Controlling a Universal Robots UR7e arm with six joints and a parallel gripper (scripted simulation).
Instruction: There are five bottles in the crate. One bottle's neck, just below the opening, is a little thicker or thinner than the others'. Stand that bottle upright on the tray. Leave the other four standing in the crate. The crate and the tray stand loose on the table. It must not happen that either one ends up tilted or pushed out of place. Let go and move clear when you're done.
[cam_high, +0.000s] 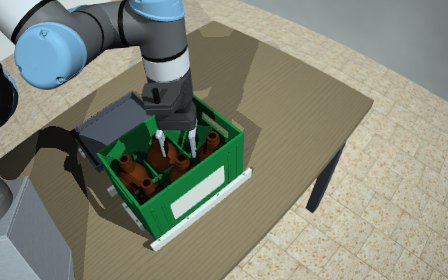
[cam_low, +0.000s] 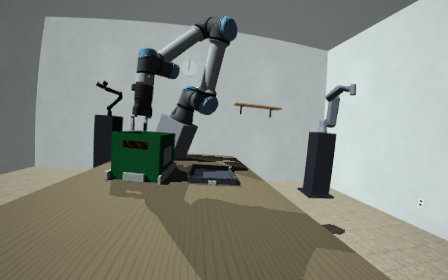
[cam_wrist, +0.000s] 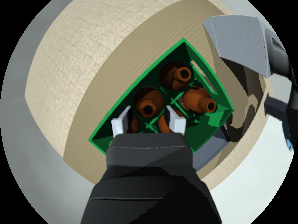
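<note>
My hand is 4 cm to the right of the crate and 11 cm above it. Round my hand: dark grey tray (4 cm behind, 33 cm to the left, 19 cm below).
</note>
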